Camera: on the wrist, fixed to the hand. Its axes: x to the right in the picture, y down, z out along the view.
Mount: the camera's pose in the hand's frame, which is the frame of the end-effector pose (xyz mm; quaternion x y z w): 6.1 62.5 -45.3 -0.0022 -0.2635 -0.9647 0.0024
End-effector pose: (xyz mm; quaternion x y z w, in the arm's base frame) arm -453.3 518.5 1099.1 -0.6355 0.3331 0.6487 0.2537
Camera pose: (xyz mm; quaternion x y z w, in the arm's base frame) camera -471.0 443.2 1101.2 -0.1525 -0.6805 -0.0750 0.7128
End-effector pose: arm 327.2 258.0 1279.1 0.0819 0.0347 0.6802 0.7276
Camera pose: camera 258.8 271.2 1245.3 0.1443 -0.1141 -0.7218 0.6672
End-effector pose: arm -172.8 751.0 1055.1 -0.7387 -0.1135 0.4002 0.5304
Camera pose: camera -152.6 697.5 1002.9 0.2120 -0.8535 -0.3163 0.3558
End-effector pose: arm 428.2 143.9 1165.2 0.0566 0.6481 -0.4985 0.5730
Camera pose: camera 435.3 204.1 1117.0 0.7576 0.0937 0.5674 0.3086
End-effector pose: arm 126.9 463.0 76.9 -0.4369 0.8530 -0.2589 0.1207
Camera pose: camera 61.1 503.6 80.7 0.8923 0.4506 0.0001 0.0257
